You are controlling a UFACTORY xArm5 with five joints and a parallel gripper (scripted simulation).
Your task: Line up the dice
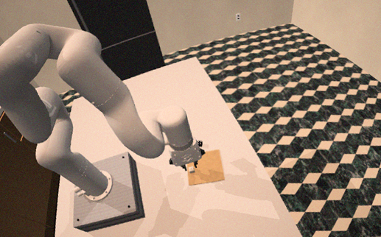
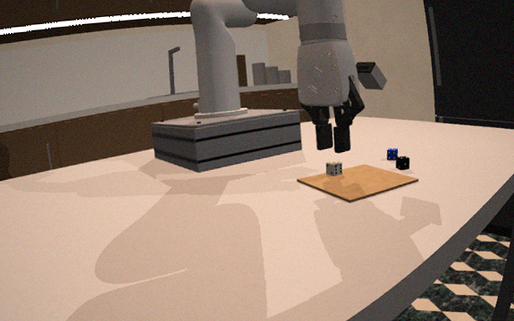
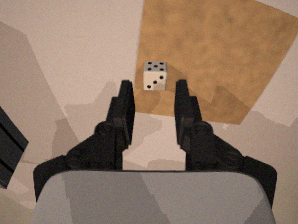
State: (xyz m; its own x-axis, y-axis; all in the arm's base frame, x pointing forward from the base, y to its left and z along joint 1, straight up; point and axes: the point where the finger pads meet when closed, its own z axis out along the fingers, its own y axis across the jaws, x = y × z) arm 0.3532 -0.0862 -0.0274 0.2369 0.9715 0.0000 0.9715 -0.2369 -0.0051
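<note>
Now: the white die 5 cm below my hand. Also, from my hand: black die 9 cm ahead, 9 cm to the left, 5 cm below; blue die 4 cm ahead, 15 cm to the left, 5 cm below; tan mat 5 cm ahead, 1 cm to the right, 6 cm below.
</note>
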